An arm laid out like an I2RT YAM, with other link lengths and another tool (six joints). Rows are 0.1 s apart.
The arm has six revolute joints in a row. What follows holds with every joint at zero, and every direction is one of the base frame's. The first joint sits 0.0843 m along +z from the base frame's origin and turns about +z. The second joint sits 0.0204 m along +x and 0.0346 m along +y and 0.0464 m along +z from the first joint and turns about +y. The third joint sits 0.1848 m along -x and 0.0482 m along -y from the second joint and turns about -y. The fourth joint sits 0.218 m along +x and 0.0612 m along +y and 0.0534 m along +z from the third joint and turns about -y. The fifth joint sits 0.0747 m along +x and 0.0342 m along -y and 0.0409 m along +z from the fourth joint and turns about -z. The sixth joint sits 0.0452 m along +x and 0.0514 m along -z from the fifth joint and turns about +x. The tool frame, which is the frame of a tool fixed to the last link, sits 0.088 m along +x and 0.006 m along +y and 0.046 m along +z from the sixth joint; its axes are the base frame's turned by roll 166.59, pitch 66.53 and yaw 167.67 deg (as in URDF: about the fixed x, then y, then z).
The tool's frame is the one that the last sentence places.
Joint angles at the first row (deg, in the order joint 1, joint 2, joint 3, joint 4, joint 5, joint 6):
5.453, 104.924, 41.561, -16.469, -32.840, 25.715
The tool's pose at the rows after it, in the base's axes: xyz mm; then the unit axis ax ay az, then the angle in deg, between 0 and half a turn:
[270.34, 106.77, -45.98, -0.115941, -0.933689, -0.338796, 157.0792]
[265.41, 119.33, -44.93, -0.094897, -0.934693, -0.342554, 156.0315]
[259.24, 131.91, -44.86, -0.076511, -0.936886, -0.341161, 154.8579]
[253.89, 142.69, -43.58, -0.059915, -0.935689, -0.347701, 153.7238]
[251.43, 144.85, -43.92, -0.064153, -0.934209, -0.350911, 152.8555]
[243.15, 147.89, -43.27, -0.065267, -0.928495, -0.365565, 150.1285]
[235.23, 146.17, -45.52, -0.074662, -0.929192, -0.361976, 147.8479]
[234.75, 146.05, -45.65, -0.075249, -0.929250, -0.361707, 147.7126]
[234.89, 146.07, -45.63, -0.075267, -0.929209, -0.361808, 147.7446]
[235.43, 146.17, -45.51, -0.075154, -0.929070, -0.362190, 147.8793]
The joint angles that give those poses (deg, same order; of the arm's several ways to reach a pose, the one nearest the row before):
6.438, 104.924, 41.560, -16.468, -33.976, 25.694
8.709, 104.923, 41.561, -16.471, -34.938, 25.691
11.398, 104.923, 41.559, -16.491, -35.244, 26.194
13.301, 104.926, 41.562, -16.490, -36.490, 26.458
13.803, 104.923, 41.561, -16.776, -36.905, 27.464
13.801, 104.924, 41.561, -18.941, -39.354, 27.396
13.802, 104.924, 41.561, -21.475, -39.463, 27.397
13.802, 104.923, 41.560, -21.629, -39.463, 27.397
13.802, 104.926, 41.562, -21.584, -39.463, 27.418
13.803, 104.926, 41.562, -21.408, -39.463, 27.486

